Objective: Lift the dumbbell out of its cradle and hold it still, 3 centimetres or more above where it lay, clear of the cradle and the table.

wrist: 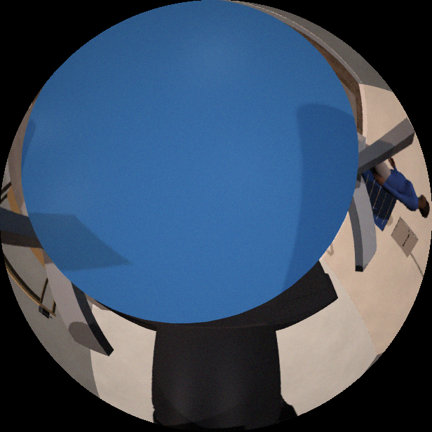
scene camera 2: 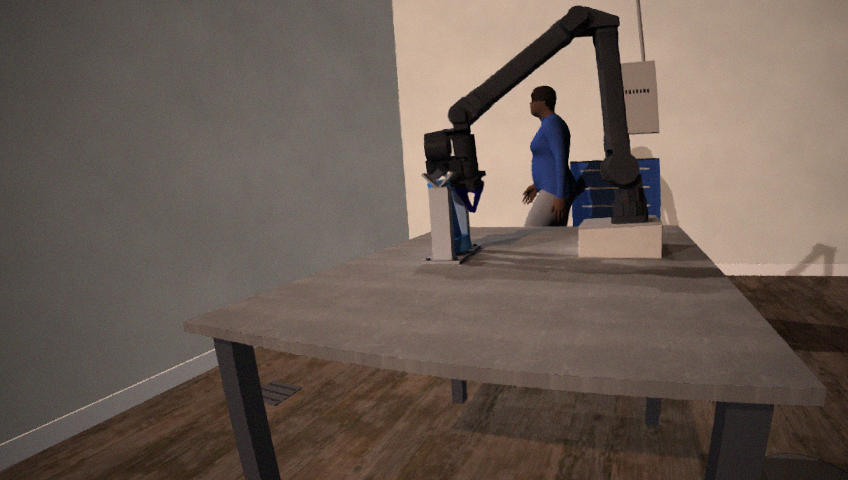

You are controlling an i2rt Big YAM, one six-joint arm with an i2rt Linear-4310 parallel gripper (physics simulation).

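Seen in the pictures: gripper, fingertip midpoint: point(scene camera 2: 472, 212); arm's base at its link origin: point(scene camera 2: 630, 220).
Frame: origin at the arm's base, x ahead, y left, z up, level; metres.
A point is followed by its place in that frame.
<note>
The blue dumbbell point(scene camera 2: 462, 242) @(x 0.411, y 0.129, z -0.039 m) point(wrist: 200, 150) stands upright in its cradle point(scene camera 2: 440, 226) @(x 0.438, y 0.193, z 0.012 m) point(wrist: 367, 235), which has pale uprights and grey slanted prongs on top. In the wrist view its round top end is very close to the camera and fills most of the picture. My gripper point(scene camera 2: 473, 208) @(x 0.397, y 0.083, z 0.034 m) is shut and empty, its dark blue fingers pointing down on the robot-base side of the dumbbell, near the cradle's upper part. In the wrist view the fingers are hidden behind the blue disc. In the scene view the wrist housing overlaps the cradle's prongs; I cannot tell whether they touch.
The cradle stands toward the far left of the grey table point(scene camera 2: 476, 321) @(x 0.182, y 0.574, z -0.080 m). The arm's pale base block point(scene camera 2: 618, 239) @(x 0.024, y 0.076, z -0.035 m) stands at the far right of the table. A person in a blue top point(scene camera 2: 550, 151) point(wrist: 400, 185) and a blue drawer cabinet point(scene camera 2: 649, 178) point(wrist: 381, 200) are beyond the table.
</note>
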